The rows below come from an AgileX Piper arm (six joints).
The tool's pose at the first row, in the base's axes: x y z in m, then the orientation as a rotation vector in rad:
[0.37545, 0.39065, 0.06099, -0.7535, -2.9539, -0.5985]
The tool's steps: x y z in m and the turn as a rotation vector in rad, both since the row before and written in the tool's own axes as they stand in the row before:
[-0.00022, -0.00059, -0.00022, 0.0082, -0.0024, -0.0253]
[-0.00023, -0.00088, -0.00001, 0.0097, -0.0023, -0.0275]
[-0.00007, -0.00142, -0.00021, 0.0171, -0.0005, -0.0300]
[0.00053, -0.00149, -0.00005, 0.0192, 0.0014, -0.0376]
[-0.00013, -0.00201, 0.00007, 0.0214, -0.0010, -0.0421]
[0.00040, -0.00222, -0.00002, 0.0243, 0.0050, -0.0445]
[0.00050, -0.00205, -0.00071, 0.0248, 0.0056, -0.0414]
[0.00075, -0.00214, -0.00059, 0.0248, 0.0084, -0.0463]
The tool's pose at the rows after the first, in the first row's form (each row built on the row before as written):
[0.37535, 0.38999, 0.06095, -0.7177, -2.9705, -0.5871]
[0.37516, 0.38916, 0.06062, -0.6783, -2.9878, -0.5734]
[0.37461, 0.38787, 0.06032, -0.6337, -3.0046, -0.5486]
[0.37353, 0.38678, 0.05992, -0.5766, -3.0224, -0.5210]
[0.37293, 0.38500, 0.05920, -0.5134, -3.0432, -0.4895]
[0.37183, 0.38313, 0.05857, -0.4437, -3.0577, -0.4540]
[0.37076, 0.38118, 0.05870, -0.3783, -3.0686, -0.4174]
[0.36951, 0.37920, 0.05875, -0.3045, -3.0764, -0.3810]

